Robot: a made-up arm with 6 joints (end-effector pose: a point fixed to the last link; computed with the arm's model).
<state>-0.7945 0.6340 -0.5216 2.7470 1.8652 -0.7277</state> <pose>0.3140 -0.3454 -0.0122 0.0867 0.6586 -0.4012 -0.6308</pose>
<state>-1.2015 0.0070 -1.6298 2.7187 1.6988 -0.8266</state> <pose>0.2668 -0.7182 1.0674 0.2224 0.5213 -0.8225 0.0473</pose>
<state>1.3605 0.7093 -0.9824 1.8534 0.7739 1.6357</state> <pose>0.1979 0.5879 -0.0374 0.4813 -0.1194 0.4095 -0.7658</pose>
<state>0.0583 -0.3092 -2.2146 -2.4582 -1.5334 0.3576</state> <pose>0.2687 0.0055 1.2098 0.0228 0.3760 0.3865 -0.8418</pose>
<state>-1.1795 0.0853 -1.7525 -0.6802 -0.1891 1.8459</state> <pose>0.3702 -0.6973 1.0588 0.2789 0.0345 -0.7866 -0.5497</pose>
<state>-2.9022 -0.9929 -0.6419 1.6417 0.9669 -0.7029</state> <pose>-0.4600 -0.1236 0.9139 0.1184 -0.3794 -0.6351 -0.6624</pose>
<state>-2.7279 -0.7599 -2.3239 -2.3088 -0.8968 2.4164</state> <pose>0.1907 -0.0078 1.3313 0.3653 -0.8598 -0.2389 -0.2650</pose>
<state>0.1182 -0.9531 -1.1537 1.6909 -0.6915 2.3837</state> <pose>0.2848 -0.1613 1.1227 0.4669 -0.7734 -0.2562 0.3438</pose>
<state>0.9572 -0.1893 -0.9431 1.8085 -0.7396 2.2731</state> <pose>0.5194 0.3840 0.6276 0.1813 -0.4905 -0.1753 0.8341</pose>
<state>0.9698 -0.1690 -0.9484 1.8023 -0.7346 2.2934</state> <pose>0.5175 0.3950 0.6187 0.1787 -0.4861 -0.1790 0.8365</pose>
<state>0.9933 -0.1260 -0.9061 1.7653 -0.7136 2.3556</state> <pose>0.5096 0.4096 0.5702 0.1632 -0.4713 -0.1722 0.8495</pose>
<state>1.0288 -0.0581 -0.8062 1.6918 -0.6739 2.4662</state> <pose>0.4883 0.4185 0.4764 0.1320 -0.4415 -0.1511 0.8746</pose>
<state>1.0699 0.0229 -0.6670 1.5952 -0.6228 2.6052</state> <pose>0.4494 0.4052 0.3594 0.0919 -0.3968 -0.1163 0.9059</pose>
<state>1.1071 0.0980 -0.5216 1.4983 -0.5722 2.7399</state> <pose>0.4008 0.3655 0.2545 0.0543 -0.3457 -0.0734 0.9339</pose>
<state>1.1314 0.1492 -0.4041 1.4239 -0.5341 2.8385</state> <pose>0.3595 0.3171 0.1861 0.0281 -0.3030 -0.0339 0.9520</pose>
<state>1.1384 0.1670 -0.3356 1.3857 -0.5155 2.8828</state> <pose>0.3378 0.2837 0.1570 0.0156 -0.2805 -0.0101 0.9597</pose>
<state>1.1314 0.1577 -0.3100 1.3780 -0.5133 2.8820</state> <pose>0.3345 0.2708 0.1538 0.0127 -0.2768 -0.0030 0.9608</pose>
